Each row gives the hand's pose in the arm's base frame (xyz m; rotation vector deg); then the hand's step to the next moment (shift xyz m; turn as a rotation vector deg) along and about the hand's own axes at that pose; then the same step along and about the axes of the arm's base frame.
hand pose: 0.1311 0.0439 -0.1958 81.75 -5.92 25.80
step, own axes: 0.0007 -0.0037 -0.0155 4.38 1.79 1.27
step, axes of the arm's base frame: -0.0011 0.0149 -0.0056 3.60 -0.05 3.32
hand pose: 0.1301 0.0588 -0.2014 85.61 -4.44 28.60
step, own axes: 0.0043 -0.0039 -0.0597 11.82 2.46 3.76
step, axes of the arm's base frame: -0.0098 0.0587 -0.0078 10.66 -0.44 6.79
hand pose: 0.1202 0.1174 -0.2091 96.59 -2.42 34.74
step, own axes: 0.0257 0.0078 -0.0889 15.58 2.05 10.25
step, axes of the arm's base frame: -0.0132 0.0885 0.0247 16.41 -5.23 7.45
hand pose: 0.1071 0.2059 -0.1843 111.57 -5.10 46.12
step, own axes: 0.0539 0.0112 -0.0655 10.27 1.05 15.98
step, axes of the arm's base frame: 0.0050 0.0623 0.0584 15.51 -10.83 1.98
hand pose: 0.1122 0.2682 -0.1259 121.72 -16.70 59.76
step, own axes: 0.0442 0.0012 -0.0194 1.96 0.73 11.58
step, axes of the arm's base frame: 0.0164 0.0178 0.0418 7.73 -8.45 -2.73
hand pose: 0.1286 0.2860 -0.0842 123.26 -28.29 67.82
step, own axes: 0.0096 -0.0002 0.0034 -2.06 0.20 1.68
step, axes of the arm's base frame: 0.0073 -0.0024 0.0067 -0.17 -1.24 -2.36
